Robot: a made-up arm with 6 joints.
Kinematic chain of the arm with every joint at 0, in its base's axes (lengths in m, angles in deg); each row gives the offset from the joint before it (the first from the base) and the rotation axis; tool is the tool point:
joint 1: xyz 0 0 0.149 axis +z
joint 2: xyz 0 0 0 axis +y
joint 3: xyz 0 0 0.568 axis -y
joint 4: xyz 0 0 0 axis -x
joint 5: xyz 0.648 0 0 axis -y
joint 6: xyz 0 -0.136 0 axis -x
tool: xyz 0 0 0
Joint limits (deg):
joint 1: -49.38..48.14
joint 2: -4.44..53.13
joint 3: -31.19..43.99
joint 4: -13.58..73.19
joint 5: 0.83..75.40
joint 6: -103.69..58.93
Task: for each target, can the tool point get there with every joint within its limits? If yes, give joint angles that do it. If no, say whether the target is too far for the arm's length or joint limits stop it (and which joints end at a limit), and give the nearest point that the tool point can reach.
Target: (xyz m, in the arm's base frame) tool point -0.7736 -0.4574 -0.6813
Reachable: no: joint limits stop it (at a limit: joint 1, joint 2, joint 3, joint 4) | nearest point 0.2166 -0.4555 -0.1582 | short by 1.120 m
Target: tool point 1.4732 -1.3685 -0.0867
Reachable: no: too far | nearest point 0.7875 -0.7315 0.2600 | short by 0.998 m
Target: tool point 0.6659 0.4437 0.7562
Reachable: yes | joints 39.80 14.43 10.14 51.10 44.60 -31.40
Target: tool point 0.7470 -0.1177 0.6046
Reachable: yes | joints -0.67 10.49 -5.74 36.77 16.86 -20.40
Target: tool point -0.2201 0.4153 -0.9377
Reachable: no: joint limits stop it (at a limit: joint 1, joint 2, joint 3, joint 4) | nearest point 0.4233 0.2743 -0.1582 | short by 1.021 m
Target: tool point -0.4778 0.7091 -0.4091
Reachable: no: joint limits stop it (at a limit: joint 1, joint 2, joint 3, joint 4) | nearest point 0.4618 0.4564 -0.1421 | short by 1.009 m
